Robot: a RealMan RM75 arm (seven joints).
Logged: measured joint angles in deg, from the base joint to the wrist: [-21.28, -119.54, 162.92, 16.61, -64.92, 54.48, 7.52]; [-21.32, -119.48, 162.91, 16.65, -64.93, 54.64, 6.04]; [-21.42, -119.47, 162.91, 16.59, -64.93, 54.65, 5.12]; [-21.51, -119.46, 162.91, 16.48, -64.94, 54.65, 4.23]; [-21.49, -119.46, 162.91, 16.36, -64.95, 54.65, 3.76]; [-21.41, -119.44, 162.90, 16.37, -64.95, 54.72, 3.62]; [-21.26, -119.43, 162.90, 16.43, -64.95, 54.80, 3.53]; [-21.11, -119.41, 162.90, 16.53, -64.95, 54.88, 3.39]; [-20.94, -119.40, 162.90, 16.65, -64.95, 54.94, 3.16]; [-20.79, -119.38, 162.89, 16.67, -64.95, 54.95, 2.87]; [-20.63, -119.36, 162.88, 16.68, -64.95, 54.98, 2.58]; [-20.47, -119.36, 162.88, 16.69, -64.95, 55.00, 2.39]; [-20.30, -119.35, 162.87, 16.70, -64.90, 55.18, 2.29]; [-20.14, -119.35, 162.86, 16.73, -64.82, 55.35, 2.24]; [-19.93, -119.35, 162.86, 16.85, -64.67, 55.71, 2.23]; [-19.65, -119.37, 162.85, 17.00, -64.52, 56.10, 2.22]
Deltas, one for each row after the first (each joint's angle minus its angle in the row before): [-0.04, 0.06, -0.01, 0.04, -0.01, 0.16, -1.48]; [-0.10, 0.01, 0.00, -0.06, 0.00, 0.01, -0.92]; [-0.09, 0.01, 0.00, -0.11, -0.01, 0.00, -0.89]; [0.02, 0.00, 0.00, -0.12, -0.01, 0.00, -0.47]; [0.08, 0.02, -0.01, 0.01, 0.00, 0.07, -0.14]; [0.15, 0.01, 0.00, 0.06, 0.00, 0.08, -0.09]; [0.15, 0.02, 0.00, 0.10, 0.00, 0.08, -0.14]; [0.17, 0.01, 0.00, 0.12, 0.00, 0.06, -0.23]; [0.15, 0.02, -0.01, 0.02, 0.00, 0.01, -0.29]; [0.16, 0.02, -0.01, 0.01, 0.00, 0.03, -0.29]; [0.16, 0.00, 0.00, 0.01, 0.00, 0.02, -0.19]; [0.17, 0.01, -0.01, 0.01, 0.05, 0.18, -0.10]; [0.16, 0.00, -0.01, 0.03, 0.08, 0.17, -0.05]; [0.21, 0.00, 0.00, 0.12, 0.15, 0.36, -0.01]; [0.28, -0.02, -0.01, 0.15, 0.15, 0.39, -0.01]
